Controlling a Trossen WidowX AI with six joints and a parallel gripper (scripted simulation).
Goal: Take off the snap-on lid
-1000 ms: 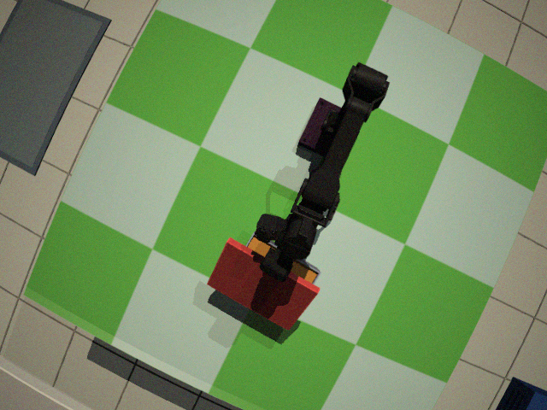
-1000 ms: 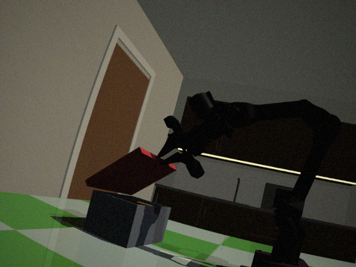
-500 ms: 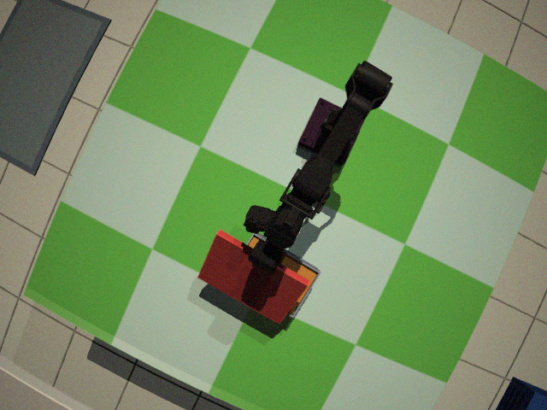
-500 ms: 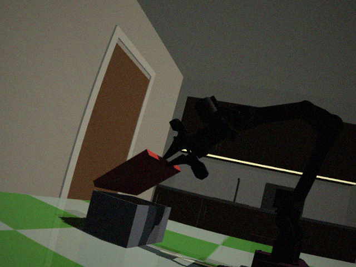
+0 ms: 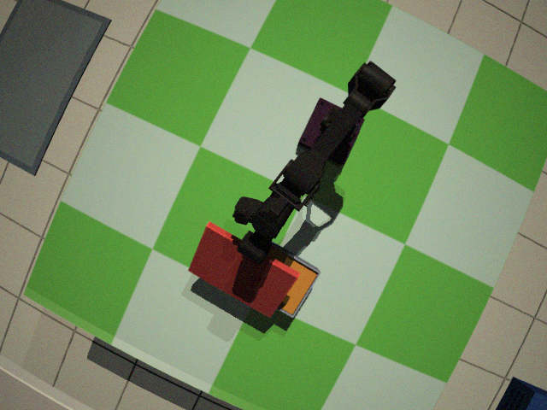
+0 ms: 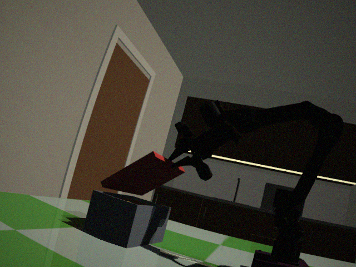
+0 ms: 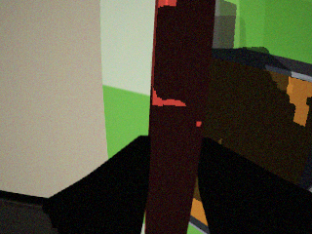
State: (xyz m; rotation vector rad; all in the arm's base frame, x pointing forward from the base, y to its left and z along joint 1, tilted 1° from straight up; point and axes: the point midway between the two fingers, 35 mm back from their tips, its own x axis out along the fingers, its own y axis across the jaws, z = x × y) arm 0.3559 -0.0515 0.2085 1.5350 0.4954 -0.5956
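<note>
My gripper tip is 70 mm short of the flat red lid and 50 mm above it. The rest, counted from my gripper tip: grey storage box (40 mm ahead, 80 mm to the left, 180 mm below).
</note>
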